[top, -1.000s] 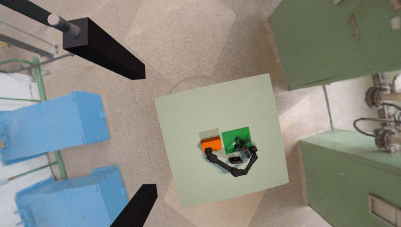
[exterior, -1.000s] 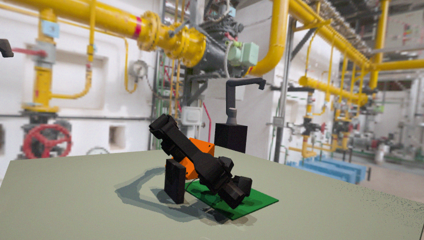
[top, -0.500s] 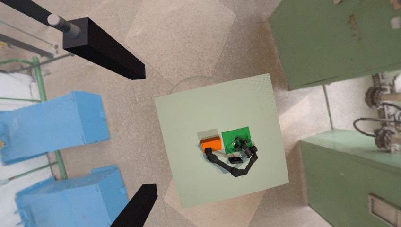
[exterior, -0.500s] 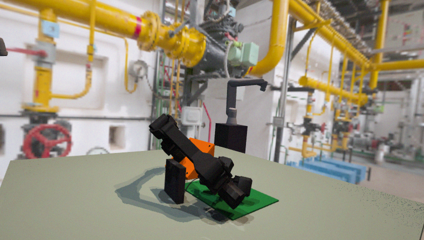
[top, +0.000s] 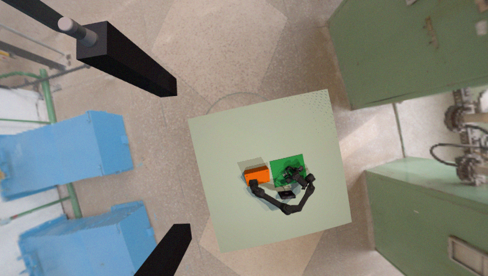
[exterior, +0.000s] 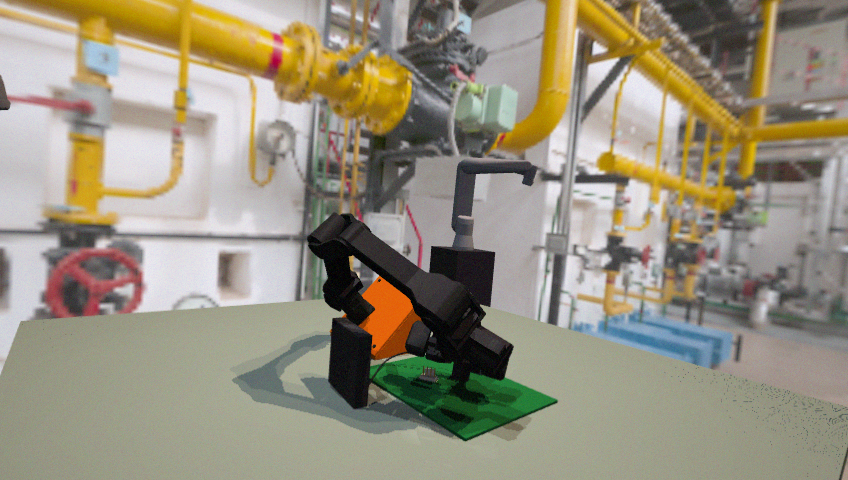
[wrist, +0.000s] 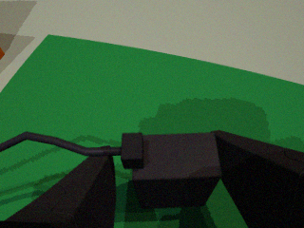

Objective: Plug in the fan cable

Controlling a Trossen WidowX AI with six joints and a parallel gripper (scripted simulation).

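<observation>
My gripper tip is now 10 mm short of the dark fan plug and 10 mm above it. Also, from my gripper tip: four-pin fan header (60 mm to the right, 30 mm below, 20 mm behind); then black fan (220 mm to the right, 30 mm above, 20 mm behind); then green board (50 mm below, 40 mm to the right, 20 mm ahead).
</observation>
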